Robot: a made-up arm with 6 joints.
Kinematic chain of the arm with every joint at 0, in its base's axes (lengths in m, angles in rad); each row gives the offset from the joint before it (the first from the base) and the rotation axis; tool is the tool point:
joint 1: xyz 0 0 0.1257 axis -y
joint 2: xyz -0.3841 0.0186 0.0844 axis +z
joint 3: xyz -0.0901 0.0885 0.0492 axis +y
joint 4: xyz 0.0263 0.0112 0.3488 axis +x
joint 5: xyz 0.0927 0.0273 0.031 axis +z
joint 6: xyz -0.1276 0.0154 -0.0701 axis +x
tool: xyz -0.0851 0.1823 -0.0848
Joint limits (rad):
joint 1: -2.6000..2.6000
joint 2: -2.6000..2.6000
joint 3: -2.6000..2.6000
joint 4: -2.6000..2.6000
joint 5: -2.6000..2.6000
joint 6: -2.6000..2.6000
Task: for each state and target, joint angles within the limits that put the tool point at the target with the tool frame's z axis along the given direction. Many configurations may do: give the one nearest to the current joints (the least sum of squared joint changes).
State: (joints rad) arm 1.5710 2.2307 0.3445 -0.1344 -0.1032 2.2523
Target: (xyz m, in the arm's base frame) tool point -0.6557 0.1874 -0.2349 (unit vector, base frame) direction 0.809 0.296 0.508
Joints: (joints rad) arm 1.3442 2.1300 0.6999 -0.1159 0.4906 2.2994
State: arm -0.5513 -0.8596 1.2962 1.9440 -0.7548 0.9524
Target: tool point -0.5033 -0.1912 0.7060 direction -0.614 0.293 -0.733
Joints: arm 0.3369 -1.1027 0.3619 1.8612 -0.7164 0.6905
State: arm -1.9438 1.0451 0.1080 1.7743 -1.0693 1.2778
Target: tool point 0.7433 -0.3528 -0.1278 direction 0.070 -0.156 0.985
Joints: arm -2.5968 0.9873 -0.6488 1.7721 -1.0850 1.8833
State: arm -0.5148 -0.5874 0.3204 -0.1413 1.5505 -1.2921
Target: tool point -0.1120 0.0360 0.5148 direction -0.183 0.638 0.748
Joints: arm -0.8185 -0.6743 0.0657 0.4224 1.3603 -1.3121
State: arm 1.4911 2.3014 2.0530 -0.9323 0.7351 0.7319
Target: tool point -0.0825 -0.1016 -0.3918 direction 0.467 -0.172 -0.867
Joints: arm 1.7027 2.5518 2.1031 -1.2203 -0.0808 0.5064
